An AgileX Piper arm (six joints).
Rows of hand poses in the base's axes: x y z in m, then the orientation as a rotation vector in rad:
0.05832 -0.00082 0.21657 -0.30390 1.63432 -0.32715
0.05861 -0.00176 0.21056 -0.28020 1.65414 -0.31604
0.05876 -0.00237 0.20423 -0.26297 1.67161 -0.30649
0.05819 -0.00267 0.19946 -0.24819 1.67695 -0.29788
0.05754 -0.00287 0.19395 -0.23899 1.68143 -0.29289
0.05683 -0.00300 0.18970 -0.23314 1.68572 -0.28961
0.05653 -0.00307 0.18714 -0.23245 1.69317 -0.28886
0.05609 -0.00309 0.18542 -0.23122 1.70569 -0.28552
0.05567 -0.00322 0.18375 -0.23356 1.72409 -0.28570
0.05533 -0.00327 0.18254 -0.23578 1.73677 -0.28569
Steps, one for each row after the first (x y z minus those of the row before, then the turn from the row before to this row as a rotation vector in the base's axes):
0.00029 -0.00094 -0.00601 0.02251 0.01508 -0.01203
0.00015 -0.00061 -0.00633 0.01741 0.01413 -0.00843
-0.00057 -0.00030 -0.00477 0.01462 0.00281 -0.00530
-0.00065 -0.00020 -0.00551 0.00891 0.00291 -0.00371
-0.00071 -0.00013 -0.00425 0.00581 0.00328 -0.00254
-0.00030 -0.00007 -0.00256 0.00131 0.00720 -0.00120
-0.00044 -0.00002 -0.00172 0.00361 0.01214 -0.00086
-0.00042 -0.00013 -0.00167 -0.00048 0.01843 -0.00151
-0.00034 -0.00005 -0.00121 -0.00059 0.01280 -0.00058

